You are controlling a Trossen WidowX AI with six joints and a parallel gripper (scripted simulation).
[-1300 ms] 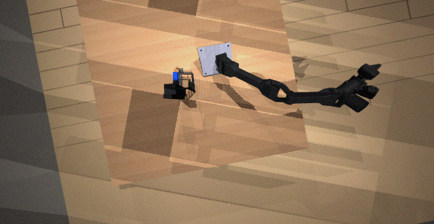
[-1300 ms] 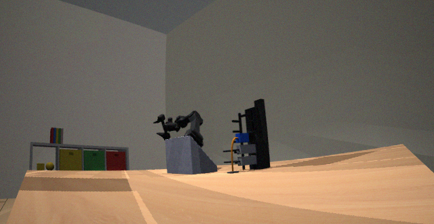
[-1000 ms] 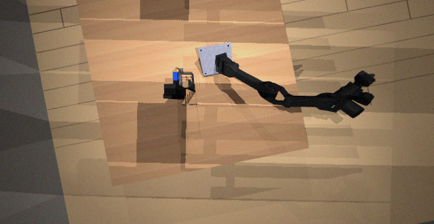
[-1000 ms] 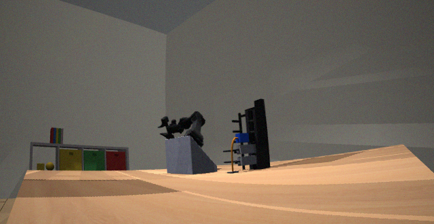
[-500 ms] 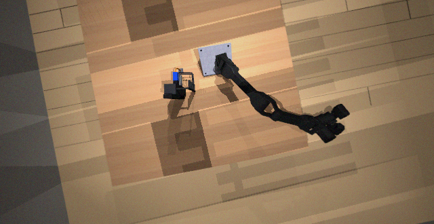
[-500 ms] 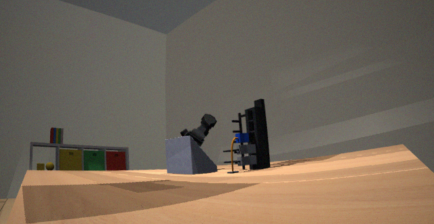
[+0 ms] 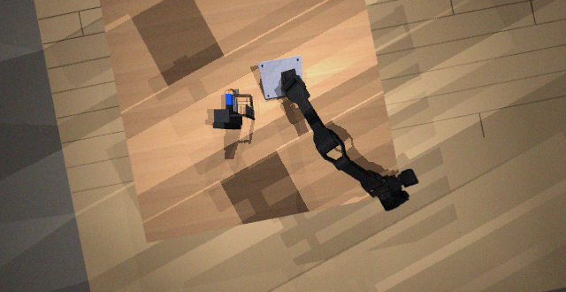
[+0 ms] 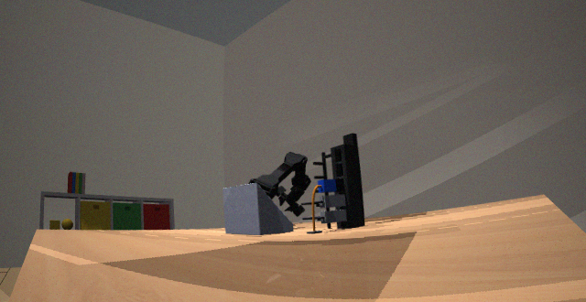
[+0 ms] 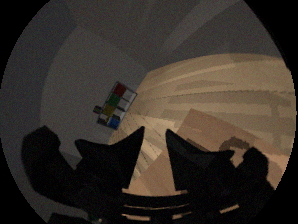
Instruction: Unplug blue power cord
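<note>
The blue plug is 670 mm ahead of my gripper tip, 540 mm to the right of it and 50 mm above it.
</note>
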